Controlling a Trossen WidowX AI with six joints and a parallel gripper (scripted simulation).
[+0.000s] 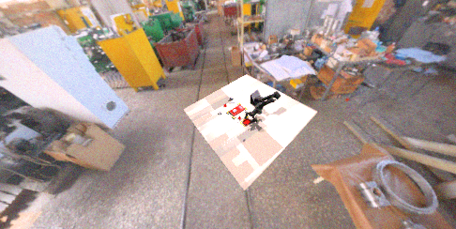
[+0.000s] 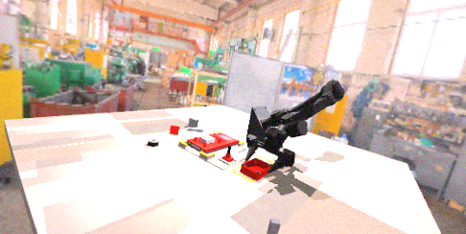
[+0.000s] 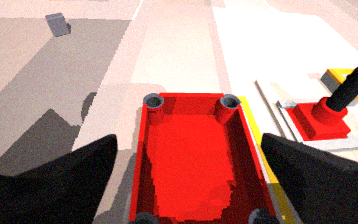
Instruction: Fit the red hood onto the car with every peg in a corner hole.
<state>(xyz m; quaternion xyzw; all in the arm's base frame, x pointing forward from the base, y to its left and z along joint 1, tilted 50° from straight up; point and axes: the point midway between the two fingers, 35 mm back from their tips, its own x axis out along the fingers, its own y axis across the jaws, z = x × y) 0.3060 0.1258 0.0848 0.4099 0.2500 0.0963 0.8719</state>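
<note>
The red hood is 20 mm below my gripper tip and 10 mm behind it.
</note>
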